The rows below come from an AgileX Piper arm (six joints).
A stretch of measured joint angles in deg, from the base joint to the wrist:
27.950 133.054 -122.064 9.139 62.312 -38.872
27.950 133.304 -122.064 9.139 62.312 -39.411
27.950 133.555 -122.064 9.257 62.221 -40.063
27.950 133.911 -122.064 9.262 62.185 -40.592
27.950 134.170 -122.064 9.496 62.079 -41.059
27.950 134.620 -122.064 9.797 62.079 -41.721
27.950 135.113 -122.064 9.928 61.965 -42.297
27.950 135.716 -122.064 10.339 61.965 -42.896
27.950 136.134 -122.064 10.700 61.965 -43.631
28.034 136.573 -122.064 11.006 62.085 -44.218
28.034 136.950 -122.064 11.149 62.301 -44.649
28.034 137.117 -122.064 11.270 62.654 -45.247
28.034 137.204 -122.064 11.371 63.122 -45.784
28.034 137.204 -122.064 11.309 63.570 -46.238
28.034 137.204 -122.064 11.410 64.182 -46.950
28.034 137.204 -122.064 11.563 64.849 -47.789
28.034 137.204 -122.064 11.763 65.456 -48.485
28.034 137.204 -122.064 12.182 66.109 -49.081
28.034 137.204 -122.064 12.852 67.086 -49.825
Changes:
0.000 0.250 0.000 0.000 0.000 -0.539
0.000 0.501 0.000 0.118 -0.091 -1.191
0.000 0.857 0.000 0.123 -0.127 -1.720
0.000 1.116 0.000 0.357 -0.233 -2.187
0.000 1.566 0.000 0.658 -0.233 -2.849
0.000 2.059 0.000 0.789 -0.347 -3.425
0.000 2.662 0.000 1.200 -0.347 -4.024
0.000 3.080 0.000 1.561 -0.347 -4.759
0.084 3.519 0.000 1.867 -0.227 -5.346
0.084 3.896 0.000 2.010 -0.011 -5.777
0.084 4.063 0.000 2.131 0.342 -6.375
0.084 4.150 0.000 2.232 0.810 -6.912
0.084 4.150 0.000 2.170 1.258 -7.366
0.084 4.150 0.000 2.271 1.870 -8.078
0.084 4.150 0.000 2.424 2.537 -8.917
0.084 4.150 0.000 2.624 3.144 -9.613
0.084 4.150 0.000 3.043 3.797 -10.209
0.084 4.150 0.000 3.713 4.774 -10.953

